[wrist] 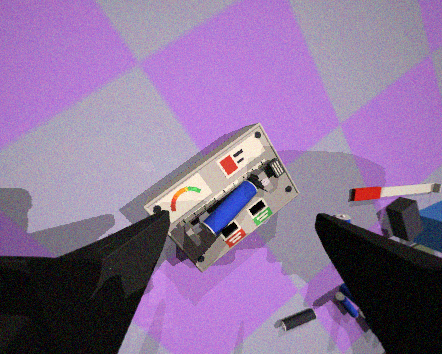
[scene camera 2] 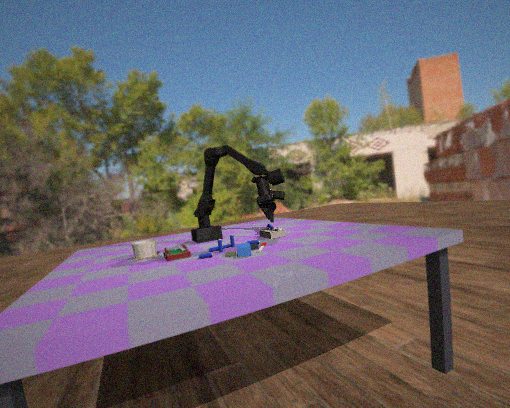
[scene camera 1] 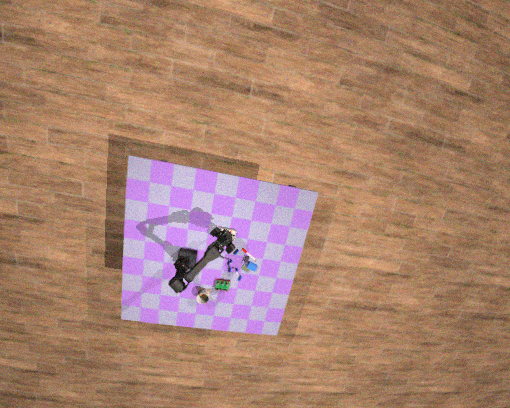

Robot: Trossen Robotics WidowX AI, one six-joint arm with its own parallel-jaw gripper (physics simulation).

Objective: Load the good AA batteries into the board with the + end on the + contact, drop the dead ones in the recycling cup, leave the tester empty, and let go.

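Frame: origin at the arm's base, x ahead, y down, z left, level; metres.
Seen in the pictures: gripper, fingertip midpoint: (wrist: 242,218) (scene camera 2: 270,221); arm's base, origin of the base link: (scene camera 2: 205,227) (scene camera 1: 184,260).
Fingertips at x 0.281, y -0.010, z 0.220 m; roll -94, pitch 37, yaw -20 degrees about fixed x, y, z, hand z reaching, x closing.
Note:
Pixels of each thing's middle, then the offset from my fingertips to it. "spot": a spot on its surface instead.
- beige tester, body centre: (wrist: 227,197) (scene camera 2: 272,231) (scene camera 1: 228,234) dy +0.047, dx +0.004, dz -0.003 m
- blue battery, body centre: (wrist: 229,208) dy +0.027, dx -0.001, dz -0.002 m
- dark cylinder, body centre: (wrist: 298,319) dy +0.063, dx -0.023, dz -0.193 m
- red board, body centre: (scene camera 2: 176,251) (scene camera 1: 222,285) dy +0.050, dx +0.007, dz -0.432 m
- whitish cup, body centre: (scene camera 2: 145,252) (scene camera 1: 203,294) dy +0.053, dx -0.130, dz -0.530 m
- blue block, body centre: (scene camera 2: 243,249) (scene camera 1: 252,266) dy +0.053, dx +0.212, dz -0.247 m
- black block, body centre: (wrist: 404,219) dy +0.060, dx +0.165, dz -0.195 m
- white strip, surface spot: (wrist: 367,193) spot: dy +0.064, dx +0.138, dz -0.126 m
The beige tester (scene camera 1: 231,232) (scene camera 2: 273,234) (wrist: 212,176) lies below my open, empty gripper (scene camera 2: 271,219) (wrist: 244,216). A blue battery (wrist: 231,207) lies in the tester's slot, between the fingertips in the wrist view but below them. Its end markings are unclear. Several loose blue batteries lie between tester and board, including one battery (scene camera 2: 205,255) lying flat and one (scene camera 2: 232,241) upright. A dark cylinder (wrist: 299,319) lies at the wrist view's bottom. The green and red board (scene camera 1: 222,285) (scene camera 2: 177,253) stands beside the whitish cup (scene camera 2: 144,249). The cup's contents are unclear.
A blue block (scene camera 1: 252,266) (scene camera 2: 243,250) and a black block (wrist: 404,218) stand beside the loose batteries. A red and white strip (wrist: 367,193) lies near them, right of the tester in the wrist view. The arm's base (scene camera 2: 206,233) stands behind the board.

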